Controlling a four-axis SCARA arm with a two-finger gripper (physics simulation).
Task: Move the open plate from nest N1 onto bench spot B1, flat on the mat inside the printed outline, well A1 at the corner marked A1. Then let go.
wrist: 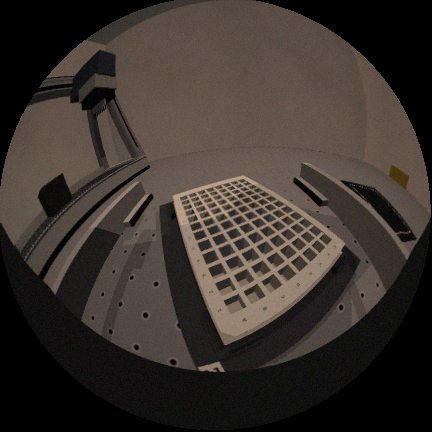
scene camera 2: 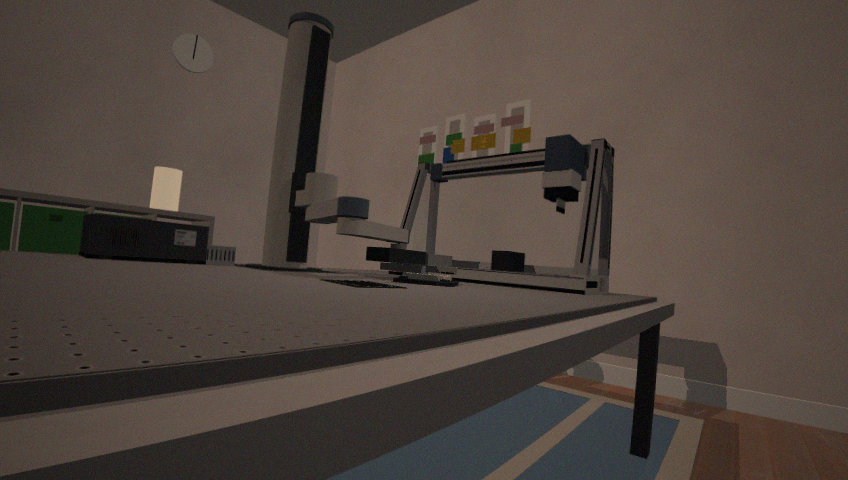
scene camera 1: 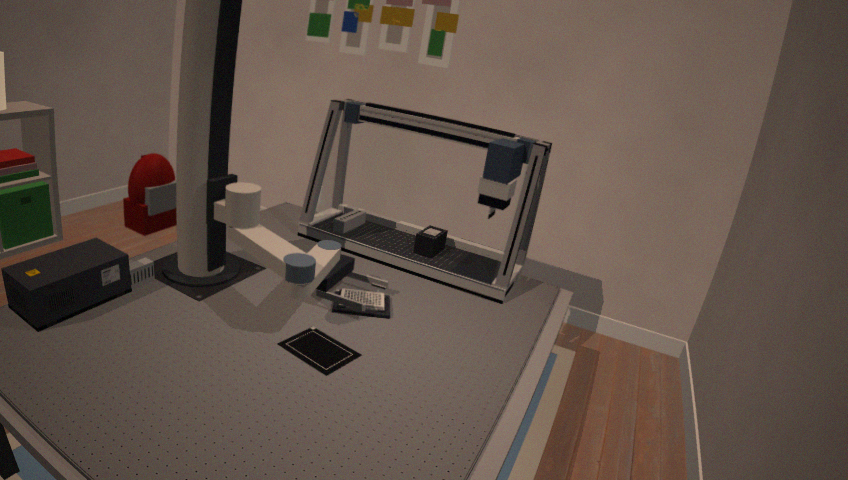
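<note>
The open plate, pale with a grid of square wells, lies flat on the black nest N1. Part of a white label shows at the nest's near corner in the wrist view. My gripper is open around the plate, one finger beyond each side, with gaps between fingers and plate. The black mat of bench spot B1 has a thin pale outline and a small pale mark at its back corner in scene camera 1. The mark's lettering is unreadable.
A gantry frame stands behind the nest, carrying a tool head. A black block sits on its deck. A dark box stands left of the arm's column.
</note>
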